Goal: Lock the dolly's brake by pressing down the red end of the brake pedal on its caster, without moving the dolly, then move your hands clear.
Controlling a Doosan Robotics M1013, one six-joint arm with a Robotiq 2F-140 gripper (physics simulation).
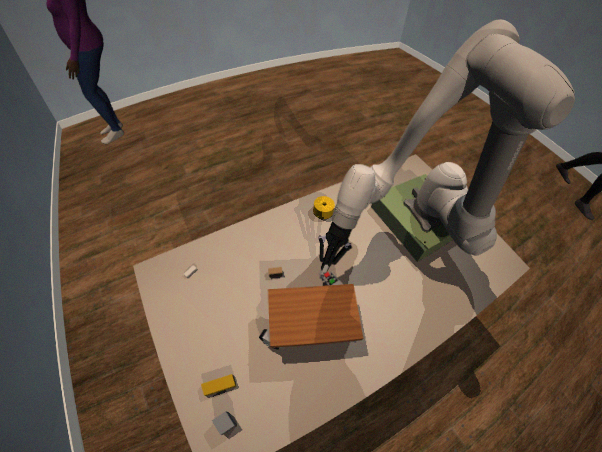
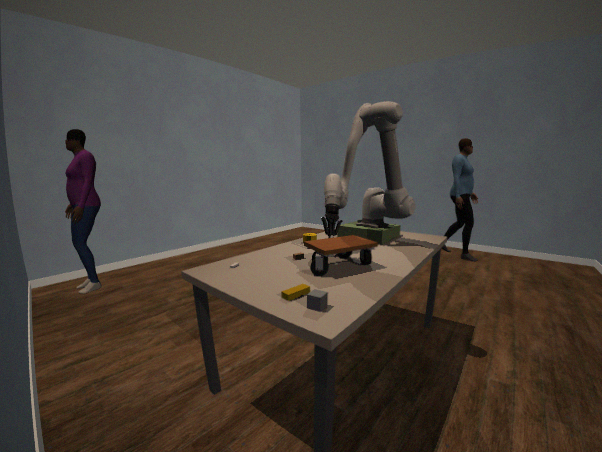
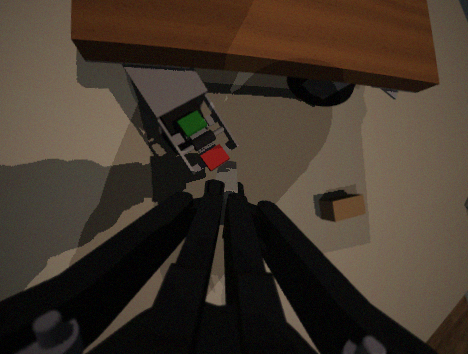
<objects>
dolly: image 1; image 2; image 3 323,56
same spot on dolly: (image 2: pixel 324 248) = (image 1: pixel 275 335)
</objects>
